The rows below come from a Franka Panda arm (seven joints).
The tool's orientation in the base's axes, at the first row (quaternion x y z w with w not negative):
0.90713 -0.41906 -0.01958 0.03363
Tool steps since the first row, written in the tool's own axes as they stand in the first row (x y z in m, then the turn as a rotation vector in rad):
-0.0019 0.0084 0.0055 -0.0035 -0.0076 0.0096
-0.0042 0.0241 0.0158 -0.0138 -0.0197 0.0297
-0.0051 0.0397 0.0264 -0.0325 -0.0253 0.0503
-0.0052 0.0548 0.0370 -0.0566 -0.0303 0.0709
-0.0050 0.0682 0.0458 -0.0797 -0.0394 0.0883
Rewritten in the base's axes. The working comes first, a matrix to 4 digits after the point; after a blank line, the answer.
The tool's axes in the first row as the columns of a matrix, in the base's axes (used below as rounded here):
0.6480 -0.7590 -0.0637
-0.7616 -0.6465 -0.0446
-0.0073 0.0774 -0.9970

-0.0080 -0.0042 -0.0048 0.0029 0.0072 -0.0101
-0.0220 -0.0131 -0.0139 0.0041 0.0219 -0.0310
-0.0351 -0.0230 -0.0232 -0.0051 0.0389 -0.0519
-0.0473 -0.0331 -0.0326 -0.0182 0.0595 -0.0726
-0.0579 -0.0423 -0.0403 -0.0274 0.0822 -0.0905

